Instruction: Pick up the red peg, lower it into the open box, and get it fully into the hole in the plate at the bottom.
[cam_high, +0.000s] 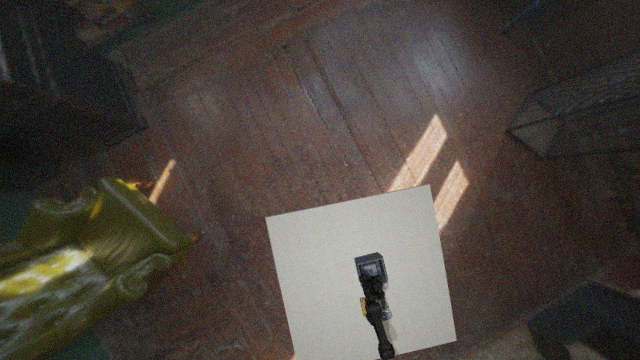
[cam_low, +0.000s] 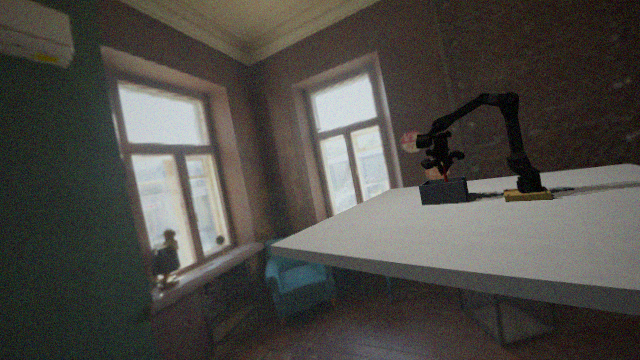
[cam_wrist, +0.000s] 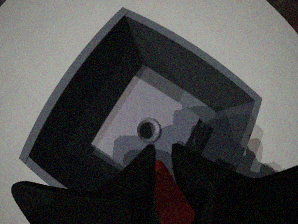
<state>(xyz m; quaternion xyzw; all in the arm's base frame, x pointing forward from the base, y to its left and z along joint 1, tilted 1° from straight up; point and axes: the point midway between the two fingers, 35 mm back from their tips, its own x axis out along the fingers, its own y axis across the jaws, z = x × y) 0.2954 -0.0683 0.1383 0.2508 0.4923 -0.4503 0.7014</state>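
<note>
Right now my gripper tip is 1 cm past the red peg and 2 cm to the right of it. The rest, counted from my gripper tip: grey plate 1 cm ahead, 1 cm to the right, 8 cm below; then dark box 1 cm ahead, 1 cm to the right, 10 cm below.
</note>
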